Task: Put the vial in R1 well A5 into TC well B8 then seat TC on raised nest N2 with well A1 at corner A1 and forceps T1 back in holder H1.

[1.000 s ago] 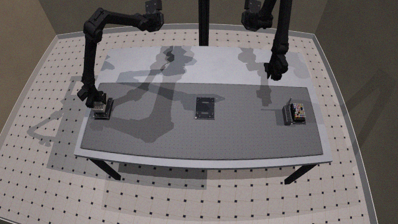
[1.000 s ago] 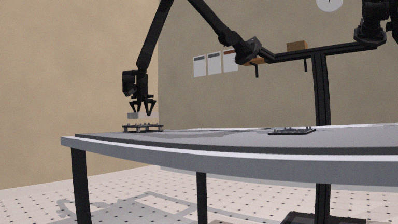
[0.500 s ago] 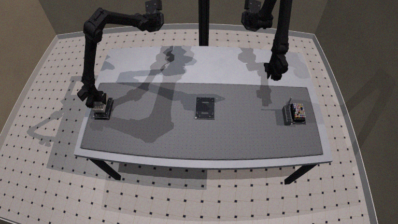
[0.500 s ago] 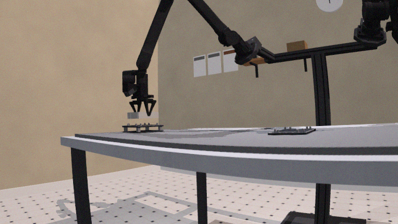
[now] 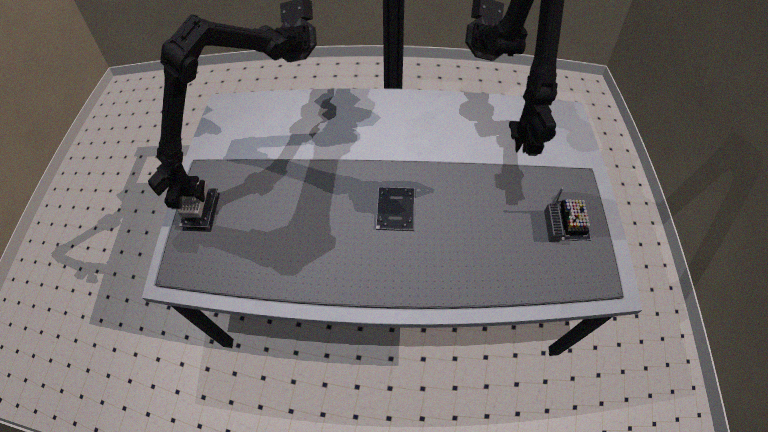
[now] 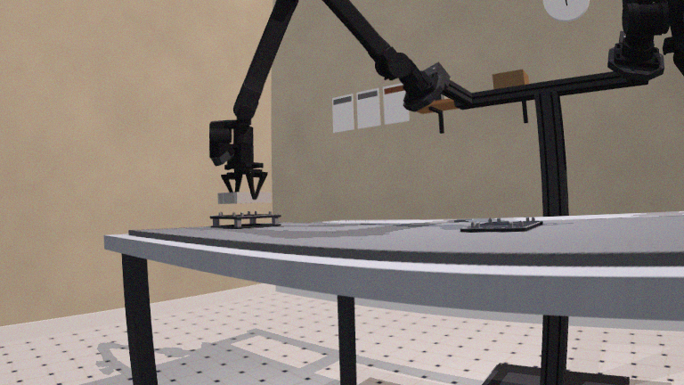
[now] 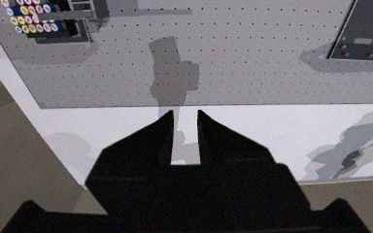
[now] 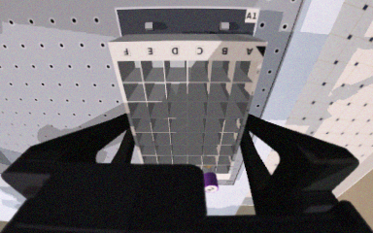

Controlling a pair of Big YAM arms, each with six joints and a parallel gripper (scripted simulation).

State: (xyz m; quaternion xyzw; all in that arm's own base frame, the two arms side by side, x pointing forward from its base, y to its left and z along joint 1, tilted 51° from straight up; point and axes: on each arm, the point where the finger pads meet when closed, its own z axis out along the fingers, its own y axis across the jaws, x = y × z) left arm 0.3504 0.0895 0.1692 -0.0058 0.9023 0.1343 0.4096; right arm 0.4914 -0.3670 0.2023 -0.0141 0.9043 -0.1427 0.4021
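The tube carrier TC lies right at my right hand. The rest, counted from my right hand: holder h1 (8 cm ahead, 124 cm to the left, 7 cm below); then raised nest n2 (6 cm below).
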